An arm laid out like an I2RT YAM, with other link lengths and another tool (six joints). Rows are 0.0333 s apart.
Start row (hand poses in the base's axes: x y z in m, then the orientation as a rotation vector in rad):
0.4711 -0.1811 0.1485 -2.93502 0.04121 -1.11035
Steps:
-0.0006 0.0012 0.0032 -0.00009 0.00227 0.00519
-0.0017 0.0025 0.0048 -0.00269 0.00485 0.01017
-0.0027 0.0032 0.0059 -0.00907 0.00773 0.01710
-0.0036 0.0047 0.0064 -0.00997 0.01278 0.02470
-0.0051 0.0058 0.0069 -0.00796 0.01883 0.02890
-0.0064 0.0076 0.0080 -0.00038 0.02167 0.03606
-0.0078 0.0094 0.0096 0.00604 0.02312 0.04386
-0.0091 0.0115 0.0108 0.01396 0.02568 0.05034
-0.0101 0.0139 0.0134 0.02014 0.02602 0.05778
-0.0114 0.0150 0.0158 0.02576 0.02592 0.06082
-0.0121 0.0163 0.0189 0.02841 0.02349 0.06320
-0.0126 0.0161 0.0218 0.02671 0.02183 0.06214
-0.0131 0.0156 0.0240 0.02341 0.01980 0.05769
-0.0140 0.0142 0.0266 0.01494 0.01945 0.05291
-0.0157 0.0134 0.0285 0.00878 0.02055 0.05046
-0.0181 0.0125 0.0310 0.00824 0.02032 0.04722
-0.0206 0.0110 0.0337 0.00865 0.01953 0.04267
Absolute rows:
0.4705 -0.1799 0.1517 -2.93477 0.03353 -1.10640
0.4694 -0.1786 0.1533 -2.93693 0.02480 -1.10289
0.4684 -0.1779 0.1544 -2.94190 0.01111 -1.09997
0.4675 -0.1764 0.1549 -2.94303 -0.00054 -1.09188
0.4660 -0.1753 0.1554 -2.94326 -0.00557 -1.08176
0.4647 -0.1735 0.1565 -2.93585 -0.01182 -1.07409
0.4633 -0.1717 0.1581 -2.92844 -0.01962 -1.06877
0.4620 -0.1696 0.1593 -2.92076 -0.02462 -1.06151
0.4610 -0.1672 0.1619 -2.91304 -0.03195 -1.05794
0.4597 -0.1661 0.1643 -2.90707 -0.03321 -1.05580
0.4590 -0.1648 0.1674 -2.90264 -0.03517 -1.05811
0.4585 -0.1650 0.1703 -2.90358 -0.03459 -1.06122
0.4580 -0.1655 0.1725 -2.90686 -0.03001 -1.06588
0.4571 -0.1669 0.1751 -2.91564 -0.02781 -1.06989
0.4554 -0.1677 0.1770 -2.92242 -0.02769 -1.07070
0.4530 -0.1686 0.1795 -2.92386 -0.02329 -1.07166
0.4505 -0.1701 0.1822 -2.92461 -0.01644 -1.07328

